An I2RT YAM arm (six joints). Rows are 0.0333 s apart.
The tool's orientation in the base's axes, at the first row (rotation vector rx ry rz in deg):
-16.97, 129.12, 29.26
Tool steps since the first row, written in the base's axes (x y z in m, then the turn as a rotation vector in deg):
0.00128, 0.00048, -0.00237, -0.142, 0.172, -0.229
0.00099, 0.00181, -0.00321, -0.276, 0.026, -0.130
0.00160, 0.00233, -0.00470, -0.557, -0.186, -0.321
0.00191, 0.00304, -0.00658, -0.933, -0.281, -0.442
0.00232, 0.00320, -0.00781, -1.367, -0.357, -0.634
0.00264, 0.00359, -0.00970, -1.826, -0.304, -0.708
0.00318, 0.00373, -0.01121, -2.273, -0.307, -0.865
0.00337, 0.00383, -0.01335, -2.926, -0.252, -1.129
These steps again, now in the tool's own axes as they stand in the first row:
0.00091, -0.00067, 0.00249, 0.257, 0.145, 0.123
0.00166, 0.00040, 0.00341, 0.278, 0.090, -0.090
0.00235, 0.00024, 0.00495, 0.618, -0.047, -0.254
0.00352, 0.00026, 0.00661, 0.961, -0.026, -0.469
0.00416, -0.00007, 0.00770, 1.395, 0.014, -0.671
0.00535, -0.00034, 0.00923, 1.752, 0.210, -0.903
0.00611, -0.00082, 0.01057, 2.165, 0.330, -1.102
0.00759, -0.00137, 0.01203, 2.791, 0.548, -1.345

